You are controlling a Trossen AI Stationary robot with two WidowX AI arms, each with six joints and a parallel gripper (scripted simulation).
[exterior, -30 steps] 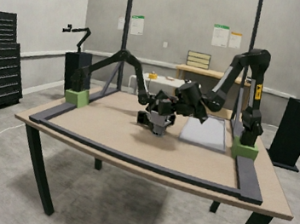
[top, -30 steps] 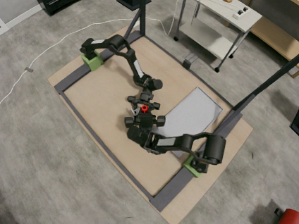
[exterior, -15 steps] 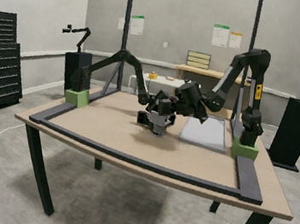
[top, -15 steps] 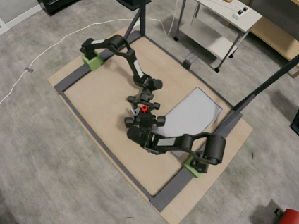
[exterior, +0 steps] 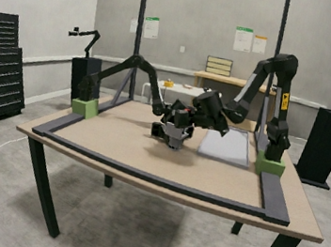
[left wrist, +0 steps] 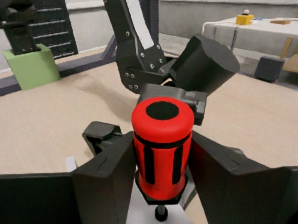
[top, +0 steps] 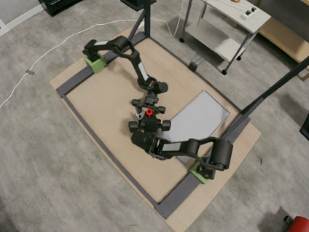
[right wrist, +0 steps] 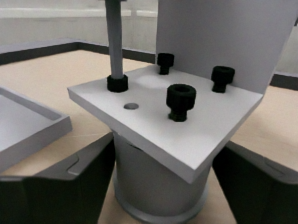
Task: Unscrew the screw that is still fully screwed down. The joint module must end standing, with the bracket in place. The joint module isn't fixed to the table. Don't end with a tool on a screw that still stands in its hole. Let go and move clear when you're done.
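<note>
The red screwdriver lies 2 cm to the right of my left hand, 2 cm below it and 1 cm behind it. From my left hand the other things lie so: black screw (8 cm below, 5 cm to the right, 2 cm behind); then grey joint module (12 cm below, 4 cm to the right); then light grey bracket (7 cm below, 4 cm to the right).
The grey joint module lies 2 cm ahead of my right hand, 2 cm to the left of it and 1 cm below it. Round my right hand: black screw (3 cm above); then red screwdriver (1 cm ahead, 4 cm to the left, 9 cm above); then light grey bracket (2 cm ahead, 1 cm to the left, 4 cm above).
</note>
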